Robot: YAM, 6 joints.
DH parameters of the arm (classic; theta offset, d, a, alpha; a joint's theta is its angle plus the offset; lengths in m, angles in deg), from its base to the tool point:
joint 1: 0 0.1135 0.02 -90
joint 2: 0 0 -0.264 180
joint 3: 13.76 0 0.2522 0
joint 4: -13.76 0 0.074 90
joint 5: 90 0 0 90
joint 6: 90 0.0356 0 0
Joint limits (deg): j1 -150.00..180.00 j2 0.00..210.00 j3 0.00..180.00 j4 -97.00..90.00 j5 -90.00..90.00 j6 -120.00..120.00
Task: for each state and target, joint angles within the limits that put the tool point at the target. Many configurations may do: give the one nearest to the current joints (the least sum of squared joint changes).
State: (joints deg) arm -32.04 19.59 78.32 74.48 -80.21 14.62
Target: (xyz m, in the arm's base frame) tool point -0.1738 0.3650 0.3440
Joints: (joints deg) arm -59.49 0.00 95.63 90.00 -87.87 14.62
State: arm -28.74 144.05 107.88 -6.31 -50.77 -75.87
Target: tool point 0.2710 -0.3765 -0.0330
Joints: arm -57.61 151.98 92.95 -11.37 -49.78 -75.87
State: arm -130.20 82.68 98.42 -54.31 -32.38 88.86
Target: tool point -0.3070 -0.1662 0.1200
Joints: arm -150.00 117.01 74.55 -53.99 15.59 88.86
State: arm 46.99 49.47 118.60 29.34 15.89 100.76
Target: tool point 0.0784 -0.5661 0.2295
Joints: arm 96.57 0.00 137.19 46.28 21.68 100.76
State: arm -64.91 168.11 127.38 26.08 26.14 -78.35
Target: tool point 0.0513 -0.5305 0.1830
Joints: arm -82.41 132.77 96.91 19.41 32.75 -78.35
